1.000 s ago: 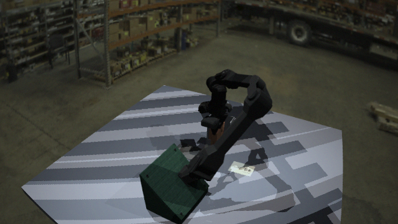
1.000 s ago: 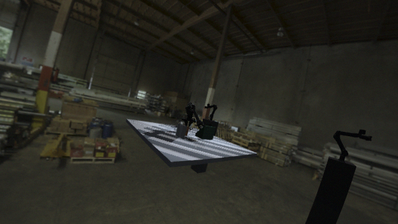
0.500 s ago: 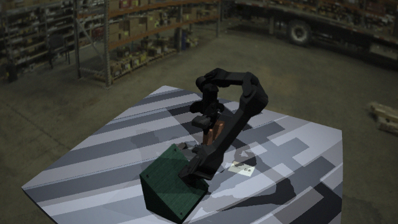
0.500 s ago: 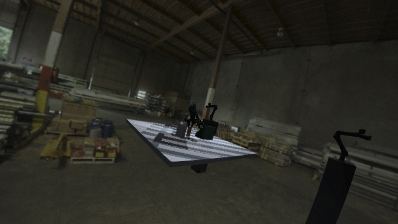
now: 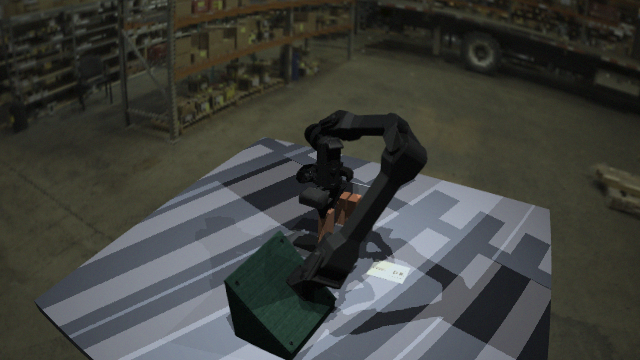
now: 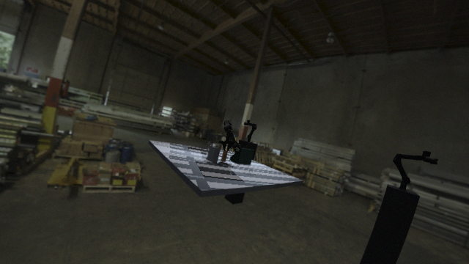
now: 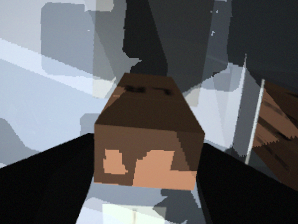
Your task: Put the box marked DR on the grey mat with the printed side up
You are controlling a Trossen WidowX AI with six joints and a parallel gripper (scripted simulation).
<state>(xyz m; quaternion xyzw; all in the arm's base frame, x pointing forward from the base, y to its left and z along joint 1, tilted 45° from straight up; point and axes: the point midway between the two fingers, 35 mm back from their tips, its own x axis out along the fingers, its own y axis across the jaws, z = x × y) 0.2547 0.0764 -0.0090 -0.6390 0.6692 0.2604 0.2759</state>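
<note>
Right now my gripper tip is 60 mm to the right of the grey mat and 120 mm above it. Round my gripper tip: white card: 10 mm behind, 200 mm to the right, 120 mm below.
</note>
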